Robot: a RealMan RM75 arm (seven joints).
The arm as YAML. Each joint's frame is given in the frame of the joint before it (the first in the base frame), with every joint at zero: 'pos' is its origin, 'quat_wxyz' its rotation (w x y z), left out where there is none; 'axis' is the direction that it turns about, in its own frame. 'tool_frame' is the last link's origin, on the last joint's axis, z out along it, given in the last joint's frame.
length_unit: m
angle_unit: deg
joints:
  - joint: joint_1
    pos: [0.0, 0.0, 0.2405]
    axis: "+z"
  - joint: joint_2
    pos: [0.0, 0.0, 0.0]
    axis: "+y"
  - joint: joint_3
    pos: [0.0, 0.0, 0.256]
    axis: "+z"
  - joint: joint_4
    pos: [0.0, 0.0, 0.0]
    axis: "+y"
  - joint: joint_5
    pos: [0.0, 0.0, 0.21]
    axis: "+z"
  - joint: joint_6
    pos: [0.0, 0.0, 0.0]
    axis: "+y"
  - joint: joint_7
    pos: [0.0, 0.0, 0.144]
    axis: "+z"
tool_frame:
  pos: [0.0, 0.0, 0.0]
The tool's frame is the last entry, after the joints.
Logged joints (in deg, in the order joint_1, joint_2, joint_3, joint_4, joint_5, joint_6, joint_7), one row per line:
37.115, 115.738, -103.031, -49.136, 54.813, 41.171, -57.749
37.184, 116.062, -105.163, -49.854, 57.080, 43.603, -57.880
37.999, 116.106, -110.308, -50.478, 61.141, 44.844, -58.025
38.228, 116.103, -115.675, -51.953, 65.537, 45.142, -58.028
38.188, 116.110, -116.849, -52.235, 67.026, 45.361, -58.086
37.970, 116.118, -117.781, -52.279, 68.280, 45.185, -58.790
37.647, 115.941, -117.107, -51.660, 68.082, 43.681, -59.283
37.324, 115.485, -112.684, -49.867, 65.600, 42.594, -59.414
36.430, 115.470, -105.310, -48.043, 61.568, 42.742, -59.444
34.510, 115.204, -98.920, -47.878, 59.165, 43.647, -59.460
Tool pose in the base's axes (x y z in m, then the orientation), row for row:
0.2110, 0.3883, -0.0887, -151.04, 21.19, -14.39
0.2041, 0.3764, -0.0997, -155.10, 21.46, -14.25
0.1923, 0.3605, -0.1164, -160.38, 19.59, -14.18
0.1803, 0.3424, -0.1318, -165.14, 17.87, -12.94
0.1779, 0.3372, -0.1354, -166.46, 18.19, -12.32
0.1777, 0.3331, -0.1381, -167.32, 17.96, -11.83
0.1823, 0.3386, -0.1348, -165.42, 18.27, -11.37
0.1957, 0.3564, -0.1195, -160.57, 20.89, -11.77
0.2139, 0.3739, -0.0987, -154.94, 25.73, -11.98
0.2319, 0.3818, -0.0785, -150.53, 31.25, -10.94
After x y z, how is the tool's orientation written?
As a rotation vector, in degrees.
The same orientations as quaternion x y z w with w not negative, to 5 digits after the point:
-0.95908, 0.13455, -0.09137, 0.23178
-0.96707, 0.13381, -0.08885, 0.19745
-0.97691, 0.11933, -0.08637, 0.15477
-0.98443, 0.10653, -0.07714, 0.11661
-0.98588, 0.10773, -0.07297, 0.10537
-0.98702, 0.10595, -0.06979, 0.09848
-0.98509, 0.10880, -0.06771, 0.11482
-0.97733, 0.12715, -0.07164, 0.15341
-0.96476, 0.16021, -0.07460, 0.19494
-0.95187, 0.19761, -0.06918, 0.22386

